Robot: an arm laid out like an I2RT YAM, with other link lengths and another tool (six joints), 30 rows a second.
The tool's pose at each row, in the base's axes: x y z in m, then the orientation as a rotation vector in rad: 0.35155, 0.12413, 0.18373, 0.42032, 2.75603, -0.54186; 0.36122, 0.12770, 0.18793, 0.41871, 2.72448, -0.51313; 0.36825, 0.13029, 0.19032, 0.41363, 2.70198, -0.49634; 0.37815, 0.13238, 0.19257, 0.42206, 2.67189, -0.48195; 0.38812, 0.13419, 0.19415, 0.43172, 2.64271, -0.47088; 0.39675, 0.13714, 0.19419, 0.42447, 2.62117, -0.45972; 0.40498, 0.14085, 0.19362, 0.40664, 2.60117, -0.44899; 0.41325, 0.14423, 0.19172, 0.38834, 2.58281, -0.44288; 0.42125, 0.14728, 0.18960, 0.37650, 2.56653, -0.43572; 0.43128, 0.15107, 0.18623, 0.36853, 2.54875, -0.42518
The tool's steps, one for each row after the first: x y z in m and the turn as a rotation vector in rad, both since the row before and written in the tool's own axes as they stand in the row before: -0.00946, 0.00509, -0.00291, -0.02017, -0.03205, 0.01138; -0.00665, 0.00401, -0.00123, -0.01249, -0.02355, 0.00504; -0.00927, 0.00464, 0.00014, -0.00892, -0.02719, 0.01551; -0.00903, 0.00473, 0.00114, -0.00642, -0.02577, 0.01569; -0.00681, 0.00579, 0.00181, -0.00937, -0.02270, 0.00266; -0.00596, 0.00648, 0.00210, -0.01104, -0.02380, -0.00491; -0.00539, 0.00646, 0.00356, -0.00790, -0.02215, -0.00664; -0.00507, 0.00605, 0.00393, -0.00742, -0.01861, -0.00267; -0.00592, 0.00767, 0.00570, -0.00909, -0.01923, 0.00095
